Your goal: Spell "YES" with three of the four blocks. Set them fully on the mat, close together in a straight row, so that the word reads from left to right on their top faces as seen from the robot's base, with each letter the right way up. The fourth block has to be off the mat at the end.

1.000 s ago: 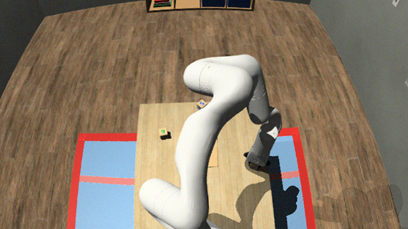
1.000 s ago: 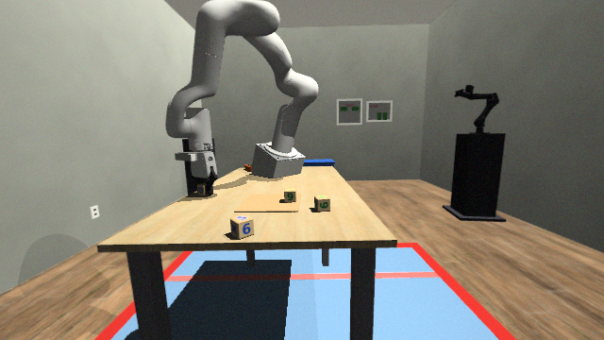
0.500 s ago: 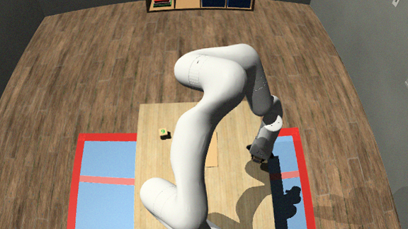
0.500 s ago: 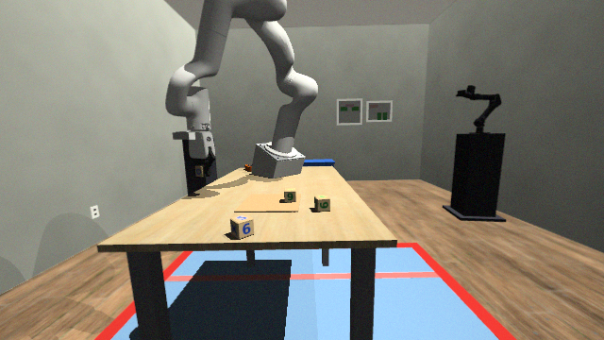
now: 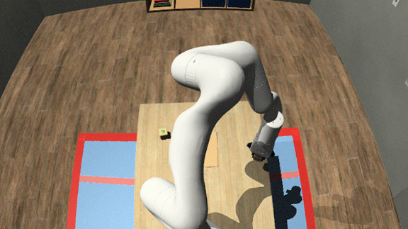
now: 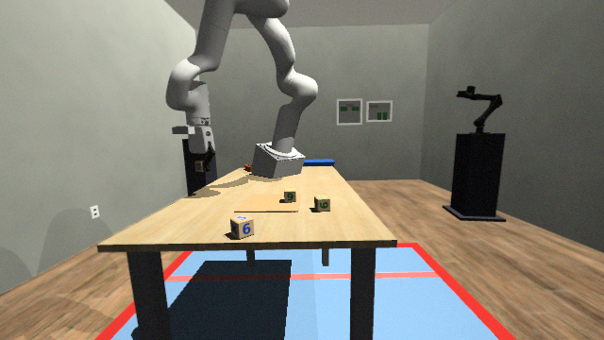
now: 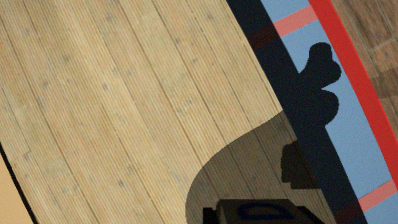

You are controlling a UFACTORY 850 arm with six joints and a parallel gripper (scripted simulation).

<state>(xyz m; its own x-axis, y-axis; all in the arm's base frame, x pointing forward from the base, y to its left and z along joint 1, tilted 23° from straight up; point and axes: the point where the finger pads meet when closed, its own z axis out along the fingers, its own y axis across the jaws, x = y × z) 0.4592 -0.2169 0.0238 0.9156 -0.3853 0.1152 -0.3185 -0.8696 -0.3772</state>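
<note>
The tan mat lies 7 cm ahead of my hand, 30 cm to the left of it and 12 cm below it. The rest, counted from my hand: green-lettered block (12 cm ahead, 48 cm to the left, 10 cm below).
</note>
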